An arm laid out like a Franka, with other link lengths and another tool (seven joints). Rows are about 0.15 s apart.
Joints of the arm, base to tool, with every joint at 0 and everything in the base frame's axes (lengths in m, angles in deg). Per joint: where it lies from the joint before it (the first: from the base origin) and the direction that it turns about. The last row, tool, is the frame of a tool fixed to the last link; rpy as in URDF.
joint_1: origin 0 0 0.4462 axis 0 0 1
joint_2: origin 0 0 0 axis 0 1 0
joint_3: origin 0 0 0.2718 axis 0 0 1
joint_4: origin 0.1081 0 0 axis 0 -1 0
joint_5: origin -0.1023 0 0.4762 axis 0 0 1
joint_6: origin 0 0 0 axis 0 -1 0
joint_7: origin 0.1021 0 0 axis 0 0 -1
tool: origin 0.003 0.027 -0.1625 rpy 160.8 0 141.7
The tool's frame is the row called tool.
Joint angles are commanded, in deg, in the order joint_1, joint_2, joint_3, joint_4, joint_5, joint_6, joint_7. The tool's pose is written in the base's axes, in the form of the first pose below.
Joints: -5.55 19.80 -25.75 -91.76 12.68 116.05 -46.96
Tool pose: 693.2, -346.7, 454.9, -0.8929, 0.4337, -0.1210, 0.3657, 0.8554, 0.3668
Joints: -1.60 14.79 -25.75 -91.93 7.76 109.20 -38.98
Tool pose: 694.5, -296.5, 501.7, -0.8805, 0.4690, -0.0697, 0.4197, 0.8393, 0.3457
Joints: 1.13 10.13 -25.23 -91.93 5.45 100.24 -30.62
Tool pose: 683.0, -250.7, 541.8, -0.8436, 0.5368, 0.0170, 0.5090, 0.7890, 0.3441
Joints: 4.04 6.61 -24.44 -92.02 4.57 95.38 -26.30
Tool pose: 678.8, -203.8, 573.8, -0.8392, 0.5413, 0.0518, 0.5232, 0.7778, 0.3482
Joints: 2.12 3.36 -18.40 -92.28 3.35 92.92 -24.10
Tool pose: 676.4, -157.7, 602.6, -0.8589, 0.5095, 0.0529, 0.4931, 0.7945, 0.3543
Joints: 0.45 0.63 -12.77 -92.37 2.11 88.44 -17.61
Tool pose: 667.1, -111.8, 625.5, -0.8353, 0.5431, 0.0862, 0.5381, 0.7749, 0.3315
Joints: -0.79 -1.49 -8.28 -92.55 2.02 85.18 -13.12
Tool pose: 657.6, -72.3, 643.4, -0.8221, 0.5587, 0.1095, 0.5614, 0.7636, 0.3190
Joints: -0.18 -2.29 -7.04 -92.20 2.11 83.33 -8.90
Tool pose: 653.7, -50.0, 653.2, -0.7975, 0.5911, 0.1205, 0.5961, 0.7417, 0.3075
